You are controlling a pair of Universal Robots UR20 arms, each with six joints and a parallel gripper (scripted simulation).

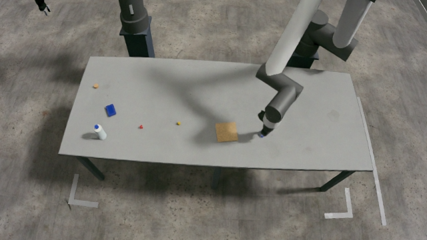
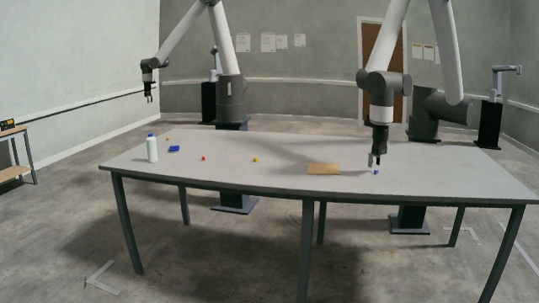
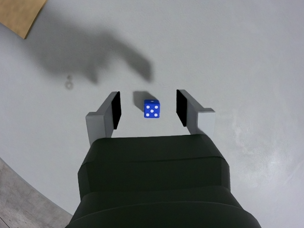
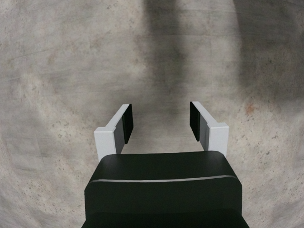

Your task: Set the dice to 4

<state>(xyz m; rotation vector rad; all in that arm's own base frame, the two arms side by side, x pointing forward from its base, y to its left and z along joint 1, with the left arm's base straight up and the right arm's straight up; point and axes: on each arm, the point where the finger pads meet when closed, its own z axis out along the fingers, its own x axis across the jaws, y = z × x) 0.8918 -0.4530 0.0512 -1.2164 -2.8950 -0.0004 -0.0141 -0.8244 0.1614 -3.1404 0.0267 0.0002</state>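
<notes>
My left hand is 10 mm short of the blue die, 10 mm to the right of it and 40 mm above it. From my left hand the other things lie so: red die (70 mm ahead, 820 mm to the right, 40 mm below); then yellow die (570 mm to the right, 40 mm below); then tan mat (10 mm ahead, 230 mm to the right, 50 mm below).
</notes>
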